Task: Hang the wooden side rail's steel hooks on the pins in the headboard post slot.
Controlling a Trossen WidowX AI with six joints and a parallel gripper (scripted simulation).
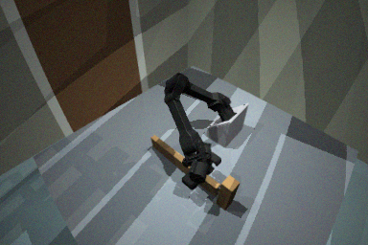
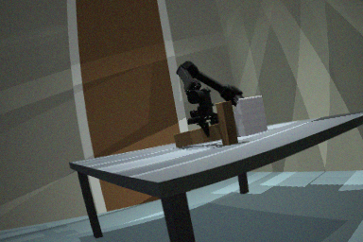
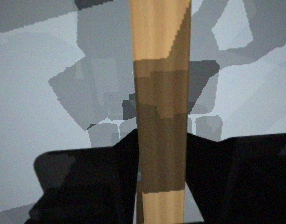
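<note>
The headboard post lies 13 cm to the left of my gripper tip, 4 cm above it and 1 cm behind it.
</note>
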